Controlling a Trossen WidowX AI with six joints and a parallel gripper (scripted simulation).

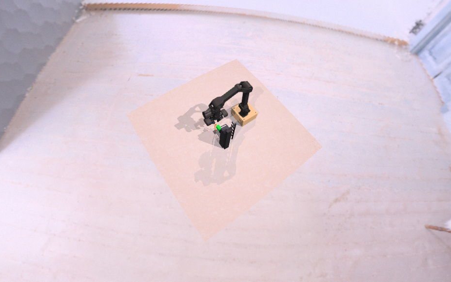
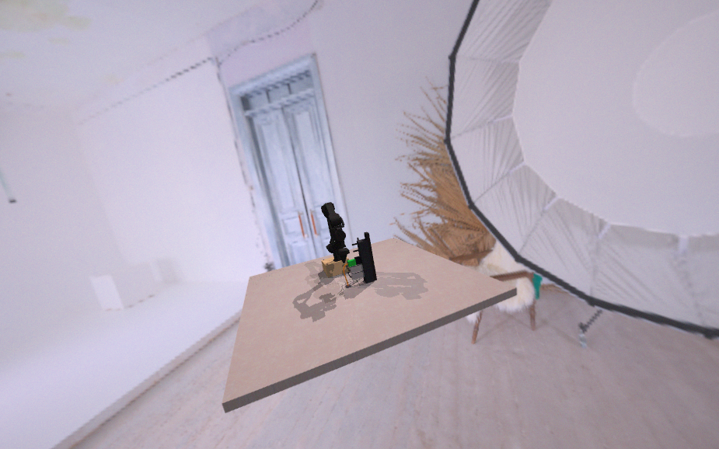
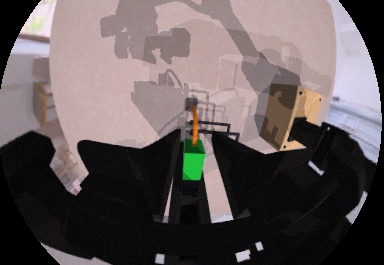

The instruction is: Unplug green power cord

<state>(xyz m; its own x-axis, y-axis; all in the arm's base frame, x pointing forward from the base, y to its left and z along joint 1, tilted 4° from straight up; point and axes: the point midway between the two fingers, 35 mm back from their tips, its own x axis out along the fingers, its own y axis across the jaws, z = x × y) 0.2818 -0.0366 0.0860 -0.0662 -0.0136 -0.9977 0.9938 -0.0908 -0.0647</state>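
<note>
My gripper tip is now 70 mm to the right of the green plug and 10 mm above it.
</note>
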